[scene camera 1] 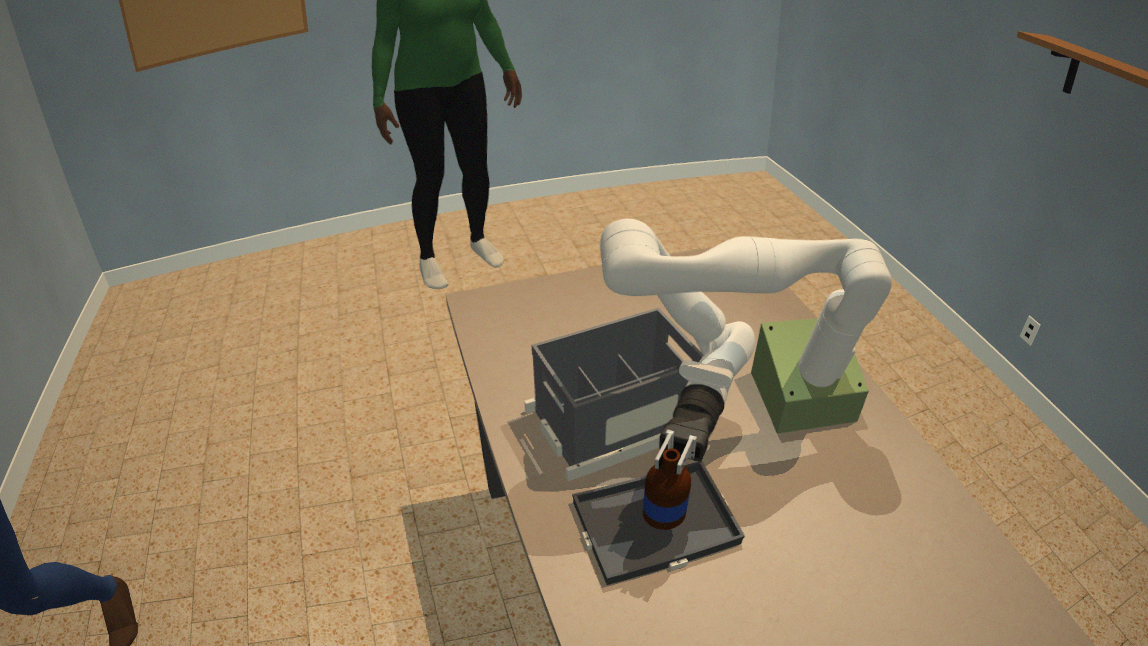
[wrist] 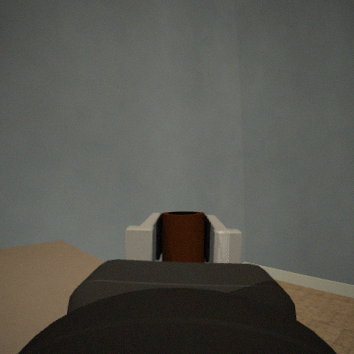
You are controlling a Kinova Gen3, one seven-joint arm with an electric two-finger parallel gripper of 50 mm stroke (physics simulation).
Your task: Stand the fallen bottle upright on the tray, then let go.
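Places are measured from the arm's base along level axes (x up, y right, z ahead), in millimetres.
Pixels of known places: gripper, fingertip midpoint: (scene camera 1: 667,467) (wrist: 182,229); arm's base, link origin: (scene camera 1: 818,368).
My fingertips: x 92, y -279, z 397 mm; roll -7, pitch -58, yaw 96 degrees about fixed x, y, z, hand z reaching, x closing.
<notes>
For each thing: its top centre in the pictures, then the offset to it from my fingertips. "spot": a spot on its surface instead. Level surfaces: height alone.
- brown bottle, top centre: (wrist: 180,212) (scene camera 1: 673,453) dx +14, dy +14, dz -10 mm
- dark tray, surface spot: (scene camera 1: 634,572) spot: dx -177, dy -77, dz +52 mm
- bottle's neck, top centre: (wrist: 182,228) (scene camera 1: 671,458) dx +4, dy +13, dz -8 mm
- dark grey divided crate, top centre: (scene camera 1: 620,353) dx -24, dy +304, dz +19 mm
- table, surface height: dx -200 mm
A brown bottle (scene camera 1: 667,490) with a blue band is upright, or close to it, over the middle of the dark tray (scene camera 1: 634,572). Whether its base touches the tray floor is hard to tell. In the wrist view the bottle's neck (wrist: 183,237) shows between the two light fingers. My gripper (scene camera 1: 672,457) (wrist: 182,229) is shut on the bottle's neck, one finger on each side, and reaches in from the arm's side. The far side of the bottle is hidden.
A dark grey divided crate (scene camera 1: 553,405) stands on the table (scene camera 1: 883,578) right behind the tray. The green base block (scene camera 1: 818,413) carries the arm at the right. A person in a green top (scene camera 1: 439,48) stands behind the table. Part of another person's leg (scene camera 1: 68,586) shows at lower left.
</notes>
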